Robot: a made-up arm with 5 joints.
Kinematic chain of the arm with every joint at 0, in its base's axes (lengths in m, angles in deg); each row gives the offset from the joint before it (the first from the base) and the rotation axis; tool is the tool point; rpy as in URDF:
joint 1: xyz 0.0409 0 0.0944 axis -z
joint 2: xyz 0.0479 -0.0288 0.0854 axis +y
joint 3: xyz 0.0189 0 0.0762 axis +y
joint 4: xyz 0.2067 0 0.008 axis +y
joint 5: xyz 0.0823 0.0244 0 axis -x
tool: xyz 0 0 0 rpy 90 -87.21 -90
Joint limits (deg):
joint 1: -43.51..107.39
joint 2: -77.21..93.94
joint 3: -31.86..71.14
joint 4: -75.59..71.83
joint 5: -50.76..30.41
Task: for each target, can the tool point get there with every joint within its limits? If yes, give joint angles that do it. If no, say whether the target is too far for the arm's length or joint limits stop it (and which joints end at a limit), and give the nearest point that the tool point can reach.
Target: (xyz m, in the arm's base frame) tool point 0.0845 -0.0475 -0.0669
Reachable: yes | joints 43.49 72.73 49.19 -61.44 -34.99
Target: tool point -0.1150 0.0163 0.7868
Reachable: no: too far | nearest point -0.0235 0.0067 0.5140 | short by 0.288 m
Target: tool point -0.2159 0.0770 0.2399
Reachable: no: joint limits stop it (at a limit: joint 2, joint 3) | nearest point -0.0940 0.0405 0.1442 | short by 0.159 m
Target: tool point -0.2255 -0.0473 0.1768
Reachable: no: joint limits stop it (at a limit: joint 2, joint 3) | nearest point -0.1078 -0.0264 0.1266 | short by 0.130 m
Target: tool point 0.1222 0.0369 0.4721
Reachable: yes | joints -27.23 -63.15 13.32 -58.99 -22.84
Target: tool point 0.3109 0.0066 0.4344
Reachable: yes | joints -2.34 -18.49 -14.52 -10.81 5.15
